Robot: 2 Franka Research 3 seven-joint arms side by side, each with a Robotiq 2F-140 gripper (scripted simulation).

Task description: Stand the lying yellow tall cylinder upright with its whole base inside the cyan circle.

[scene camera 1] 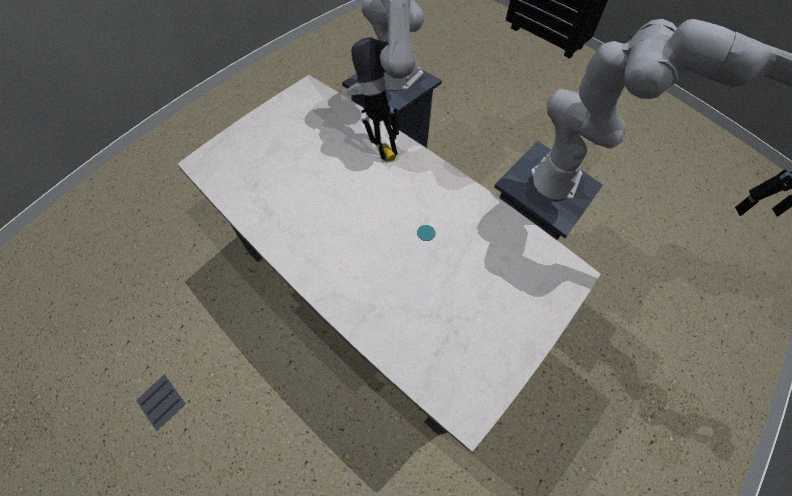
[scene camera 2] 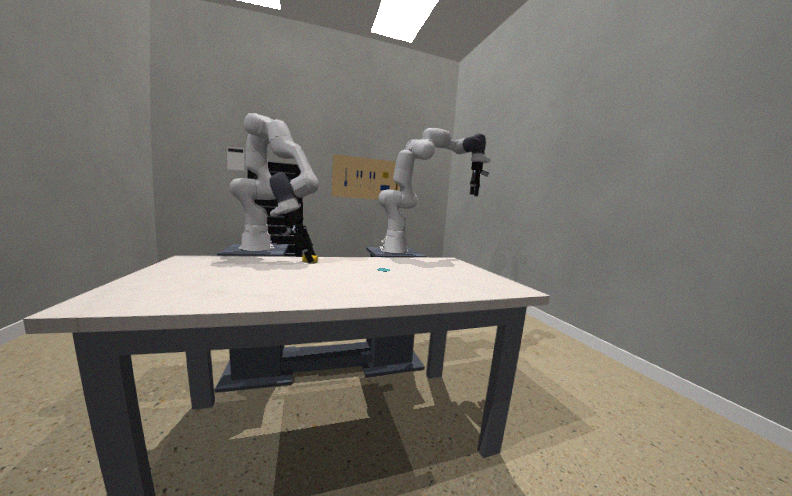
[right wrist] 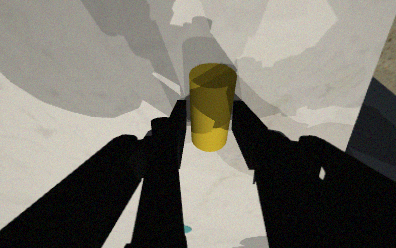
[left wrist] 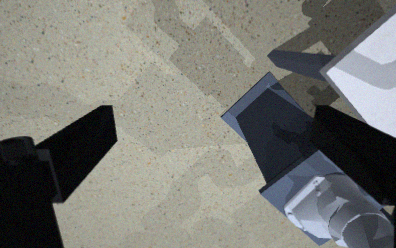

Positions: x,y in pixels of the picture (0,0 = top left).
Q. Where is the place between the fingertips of the left gripper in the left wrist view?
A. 213,123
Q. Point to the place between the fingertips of the right gripper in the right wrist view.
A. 209,115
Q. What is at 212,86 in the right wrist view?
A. A yellow cylinder.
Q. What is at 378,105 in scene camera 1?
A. The right gripper.
